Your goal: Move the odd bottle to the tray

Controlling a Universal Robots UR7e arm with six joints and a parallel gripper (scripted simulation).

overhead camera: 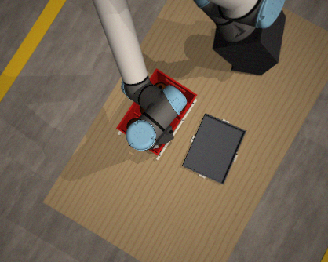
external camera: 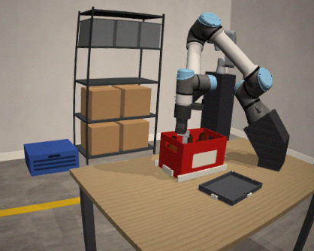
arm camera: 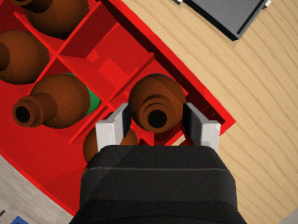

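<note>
My gripper is now 100 mm past the red crate, 80 mm above it and 40 mm to the left of it. Also, from my hand: dark grey tray (240 mm to the left, 150 mm below, 90 mm behind).
</note>
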